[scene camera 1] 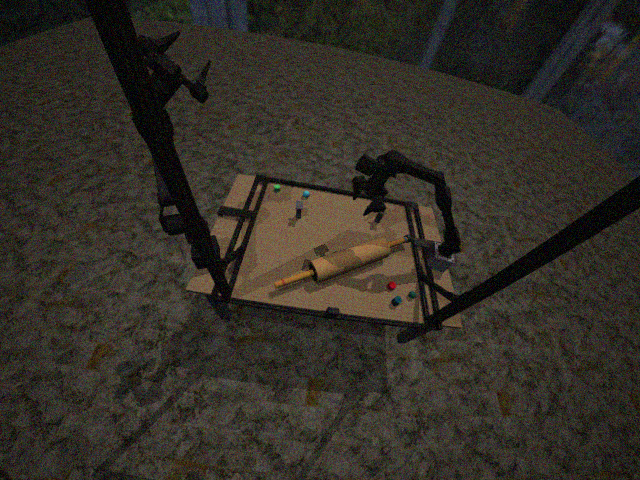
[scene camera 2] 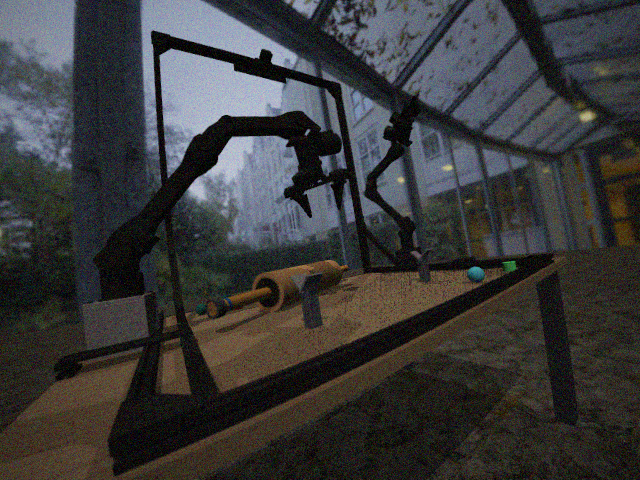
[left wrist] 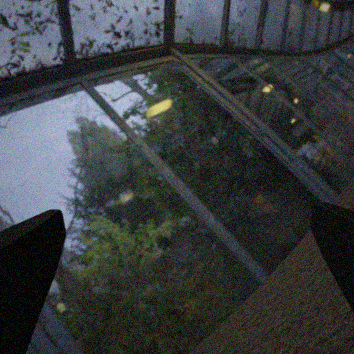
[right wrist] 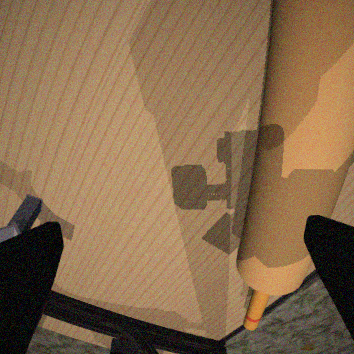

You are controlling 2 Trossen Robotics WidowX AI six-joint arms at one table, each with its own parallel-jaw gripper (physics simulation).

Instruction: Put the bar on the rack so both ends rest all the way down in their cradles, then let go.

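Places are measured from the left arm's base along level axes (x back, y right, z up), in centimetres.
Pixels of known places: left gripper, between the fingertips: [scene camera 1: 195, 46] [scene camera 2: 410, 99] [left wrist: 191, 219]; right gripper, between the fingertips: [scene camera 1: 358, 207] [scene camera 2: 324, 213] [right wrist: 185, 232]; left arm's base, origin of its link: [scene camera 2: 408, 248]; right arm's base, origin of its link: [scene camera 1: 444, 251] [scene camera 2: 123, 297].
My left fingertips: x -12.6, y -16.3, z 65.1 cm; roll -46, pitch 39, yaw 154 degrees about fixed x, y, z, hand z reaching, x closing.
Ahead of a thing's pixels: the offset from my left fingertips to its top centre.
The bar [scene camera 1: 351, 260] [scene camera 2: 294, 269] [right wrist: 300, 200], with a thick tan body and thin orange ends, lies slanted on the table, off the rack. The rack shows as two separate grey upright posts with forked tops: one post @[dz -67.4, dx -33.3, dy +0.7 cm] [scene camera 1: 298, 209] [scene camera 2: 423, 268] and another post @[dz -67.4, dx -76.0, dy +12.1 cm] [scene camera 1: 378, 215] [scene camera 2: 311, 304] nearer the right arm; both cradles hold nothing. My left gripper [scene camera 1: 193, 48] [left wrist: 191, 219] is open and empty, raised high and well away from the bar. My right gripper [scene camera 1: 360, 205] [scene camera 2: 325, 211] [right wrist: 185, 232] is open and empty above the table, its fingers pointing down.
A red piece @[dz -72.0, dx -64.4, dy +50.4 cm] [scene camera 1: 391, 285] and two teal pieces @[dz -70.5, dx -62.7, dy +57.9 cm] [scene camera 1: 396, 300] @[dz -71.0, dx -71.9, dy +57.3 cm] [scene camera 1: 412, 295] lie near the table's lower right corner. A green piece @[dz -72.0, dx -26.8, dy -21.4 cm] [scene camera 1: 277, 188] [scene camera 2: 509, 266] and a light blue ball @[dz -70.5, dx -41.6, dy -13.2 cm] [scene camera 1: 306, 193] [scene camera 2: 475, 274] lie at the far left in scene camera 1. A black overhead frame [scene camera 2: 206, 49] spans the table.
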